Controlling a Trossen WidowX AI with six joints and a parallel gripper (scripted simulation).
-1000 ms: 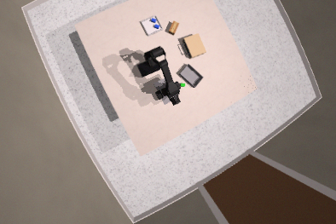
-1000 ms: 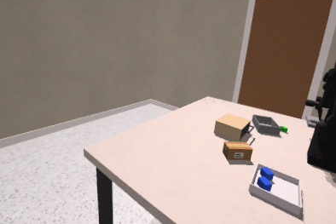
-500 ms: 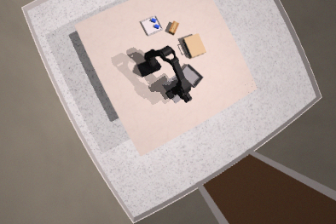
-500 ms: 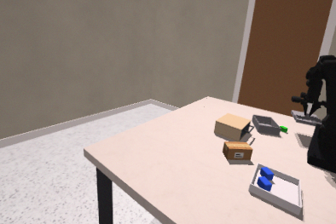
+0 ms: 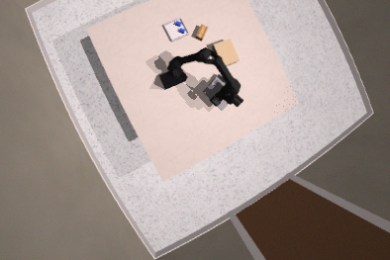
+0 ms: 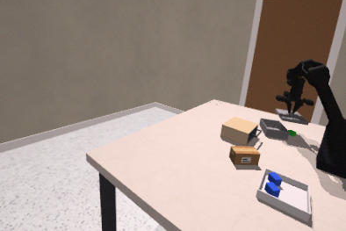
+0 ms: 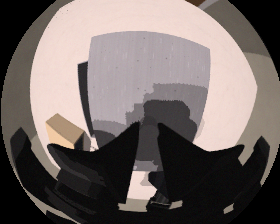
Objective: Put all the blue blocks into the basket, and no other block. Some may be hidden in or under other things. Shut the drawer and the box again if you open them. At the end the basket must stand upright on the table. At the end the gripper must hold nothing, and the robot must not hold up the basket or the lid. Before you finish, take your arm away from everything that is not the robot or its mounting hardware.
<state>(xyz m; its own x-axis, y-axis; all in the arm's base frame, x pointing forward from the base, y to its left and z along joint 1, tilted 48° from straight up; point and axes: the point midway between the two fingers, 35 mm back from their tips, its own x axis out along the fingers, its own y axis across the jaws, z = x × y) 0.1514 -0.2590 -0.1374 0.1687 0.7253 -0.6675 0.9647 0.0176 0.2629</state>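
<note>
Right now my hand is 46 cm to the right of the cardboard box, 18 cm short of it and 13 cm above it. Round my hand: grey lid 4 cm below; then green block 15 cm below, 3 cm behind; then grey box 16 cm below, 8 cm ahead, 2 cm to the left.
</note>
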